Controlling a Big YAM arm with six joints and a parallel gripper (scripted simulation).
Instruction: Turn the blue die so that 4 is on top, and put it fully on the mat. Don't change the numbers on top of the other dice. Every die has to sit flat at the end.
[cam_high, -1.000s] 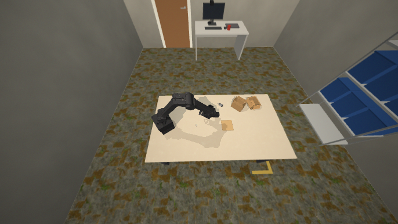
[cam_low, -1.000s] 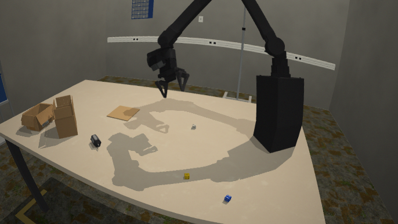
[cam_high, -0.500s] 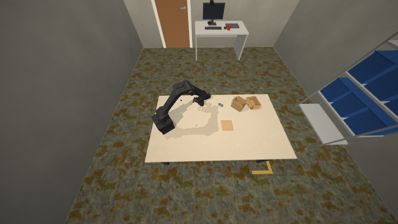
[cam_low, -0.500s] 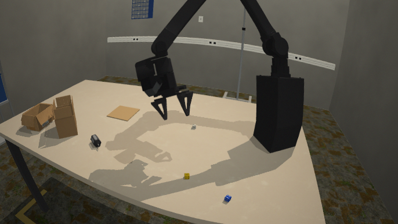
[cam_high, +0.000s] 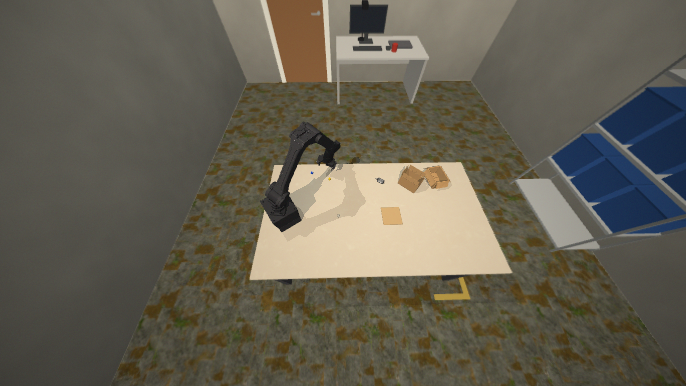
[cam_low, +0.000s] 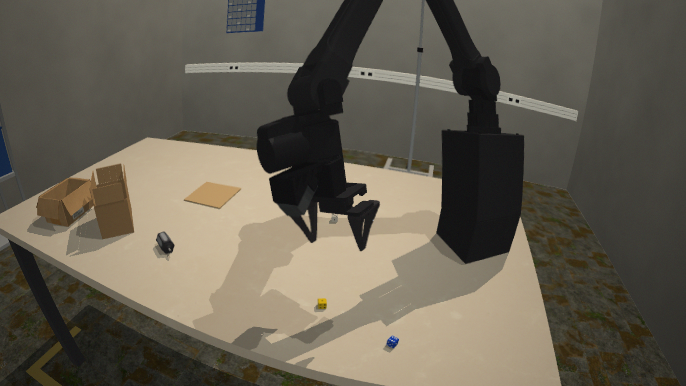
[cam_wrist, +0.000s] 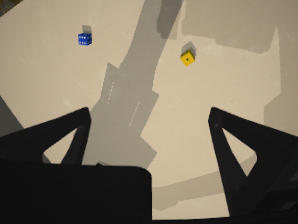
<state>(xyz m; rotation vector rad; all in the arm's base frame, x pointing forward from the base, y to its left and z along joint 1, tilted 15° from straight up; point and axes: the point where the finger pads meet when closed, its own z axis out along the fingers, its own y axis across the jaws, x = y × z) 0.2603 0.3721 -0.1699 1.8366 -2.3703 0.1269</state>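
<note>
My gripper is now 13 cm past the blue die, 6 cm to the right of it and 15 cm above it. Round my hand: mat (50 cm ahead, 33 cm to the right, 16 cm below); then yellow die (2 cm ahead, 15 cm below); then white die (11 cm ahead, 34 cm to the right, 15 cm below).
</note>
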